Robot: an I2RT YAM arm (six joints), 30 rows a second.
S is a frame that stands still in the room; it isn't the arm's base.
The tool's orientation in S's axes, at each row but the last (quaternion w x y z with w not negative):
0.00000 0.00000 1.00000 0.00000
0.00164 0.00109 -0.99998 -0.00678
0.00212 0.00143 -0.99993 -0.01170
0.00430 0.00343 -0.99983 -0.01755
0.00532 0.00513 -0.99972 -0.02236
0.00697 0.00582 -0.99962 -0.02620
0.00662 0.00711 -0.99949 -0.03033
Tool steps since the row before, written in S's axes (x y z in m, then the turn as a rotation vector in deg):
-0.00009 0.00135 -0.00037 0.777 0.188 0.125
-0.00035 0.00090 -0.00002 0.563 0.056 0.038
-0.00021 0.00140 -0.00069 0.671 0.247 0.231
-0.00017 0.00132 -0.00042 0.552 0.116 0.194
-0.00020 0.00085 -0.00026 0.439 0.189 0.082
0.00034 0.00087 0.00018 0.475 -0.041 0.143
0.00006 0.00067 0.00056 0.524 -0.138 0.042
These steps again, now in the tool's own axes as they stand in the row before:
0.00009 0.00135 0.00037 -0.777 0.188 -0.125
0.00035 0.00090 0.00003 -0.563 0.055 -0.039
0.00020 0.00138 0.00072 -0.671 0.250 -0.228
0.00016 0.00131 0.00047 -0.551 0.119 -0.195
0.00019 0.00084 0.00030 -0.440 0.188 -0.078
-0.00035 0.00087 -0.00014 -0.472 -0.039 -0.152
-0.00006 0.00070 -0.00052 -0.521 -0.142 -0.057

